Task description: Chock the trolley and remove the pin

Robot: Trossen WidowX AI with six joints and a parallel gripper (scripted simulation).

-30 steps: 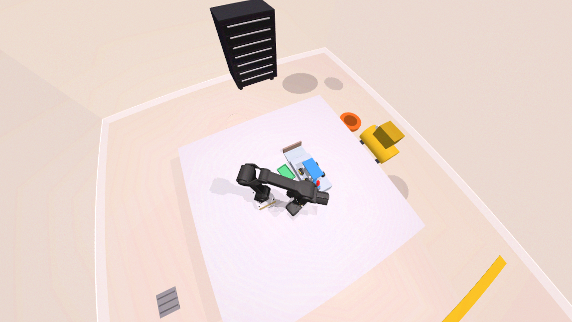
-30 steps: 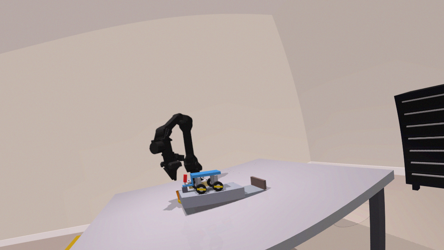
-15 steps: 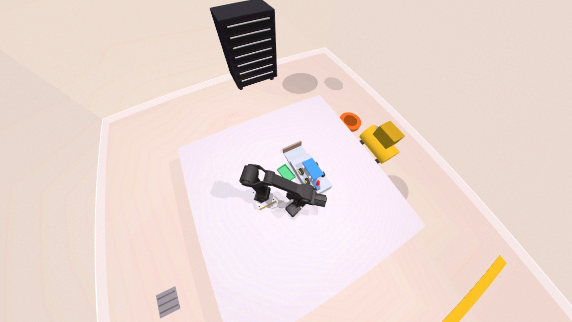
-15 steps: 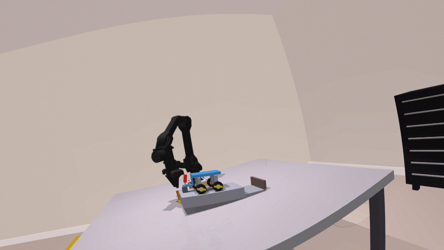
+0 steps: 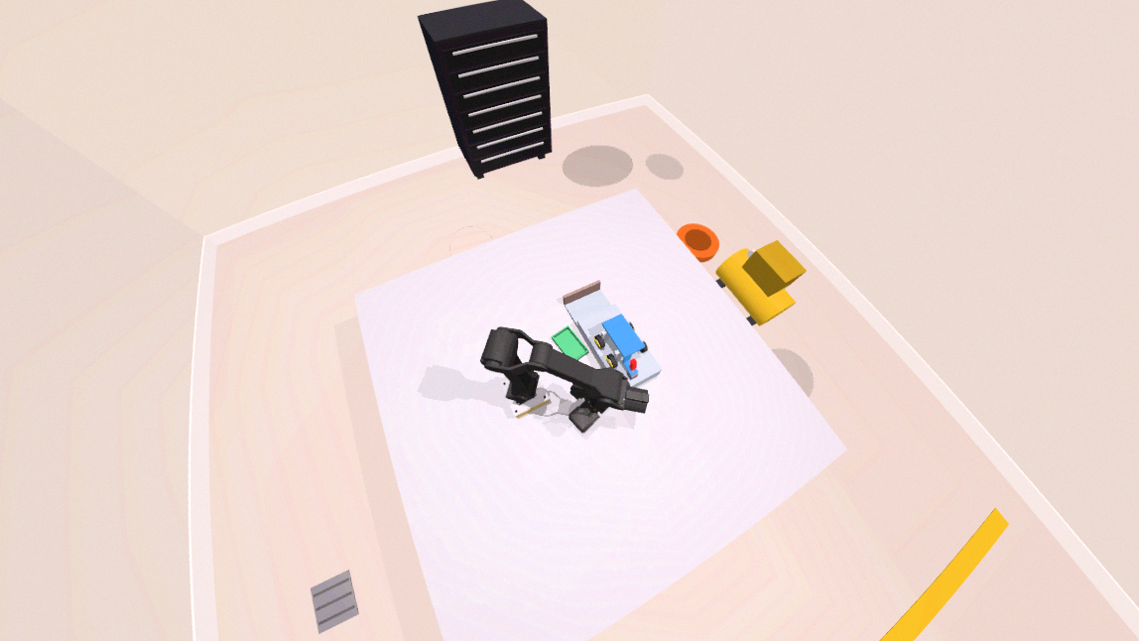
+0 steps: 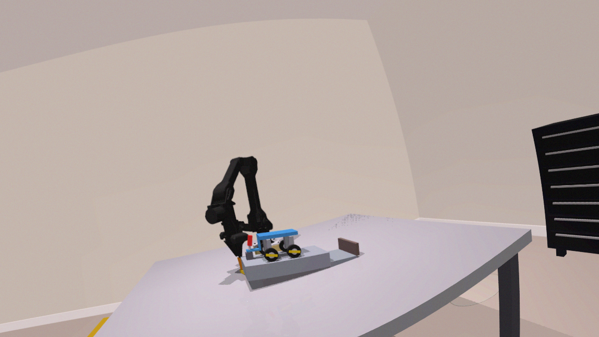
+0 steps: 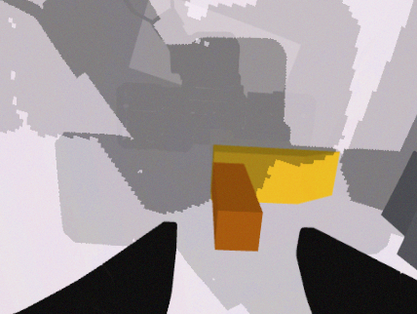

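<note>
Right now my gripper tip is 20 mm short of the yellow chock, 10 mm to the right of it and 50 mm above it. From my gripper tip the other things lie so: grey ramp (160 mm ahead, 130 mm to the left, 20 mm below); red-headed stop pin (140 mm ahead, 30 mm to the left, 60 mm above); blue trolley (160 mm ahead, 120 mm to the left, 40 mm above).
</note>
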